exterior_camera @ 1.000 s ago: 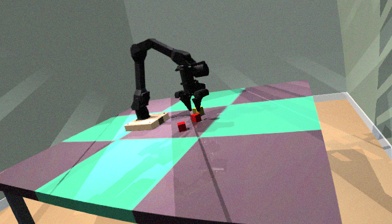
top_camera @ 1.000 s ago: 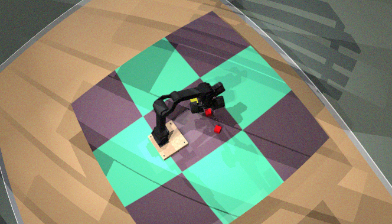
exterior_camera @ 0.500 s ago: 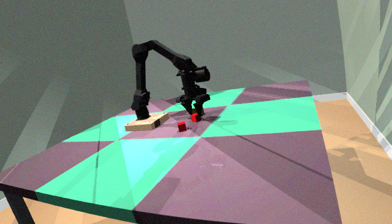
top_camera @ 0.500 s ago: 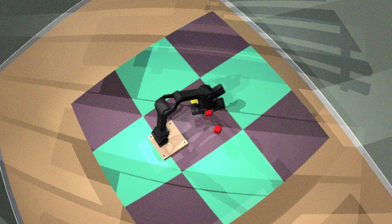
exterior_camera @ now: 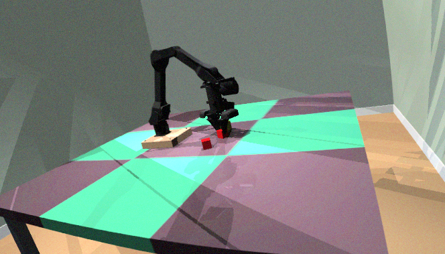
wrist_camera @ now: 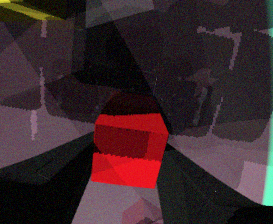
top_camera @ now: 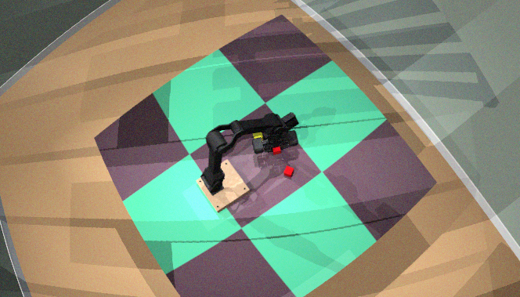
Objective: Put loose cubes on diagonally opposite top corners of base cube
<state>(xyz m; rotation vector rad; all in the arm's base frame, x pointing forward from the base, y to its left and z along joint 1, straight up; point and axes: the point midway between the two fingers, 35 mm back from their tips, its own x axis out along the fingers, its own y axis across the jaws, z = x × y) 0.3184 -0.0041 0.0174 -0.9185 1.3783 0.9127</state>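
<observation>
The yellow cube is 30 mm behind my gripper tip and 100 mm to the left of it.
</observation>
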